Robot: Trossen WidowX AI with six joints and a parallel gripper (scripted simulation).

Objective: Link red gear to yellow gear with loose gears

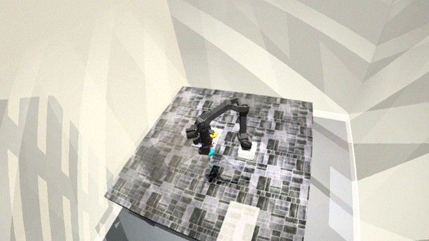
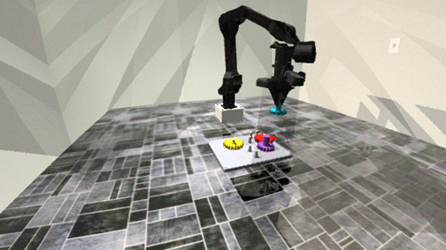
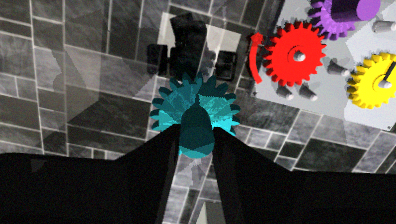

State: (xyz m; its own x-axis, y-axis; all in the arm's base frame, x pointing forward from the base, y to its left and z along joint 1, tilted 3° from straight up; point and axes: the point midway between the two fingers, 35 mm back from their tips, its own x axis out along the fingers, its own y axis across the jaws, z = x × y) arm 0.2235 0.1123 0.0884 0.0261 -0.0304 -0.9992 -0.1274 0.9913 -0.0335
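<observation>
My gripper tip is now 90 mm short of the grey board, 170 mm to the left of it and 100 mm above it. From my gripper tip the other things lie so: red gear 60 mm ahead, 90 mm to the right, 90 mm below; then purple gear 110 mm ahead, 120 mm to the right, 80 mm below; then teal gear 10 mm below.
</observation>
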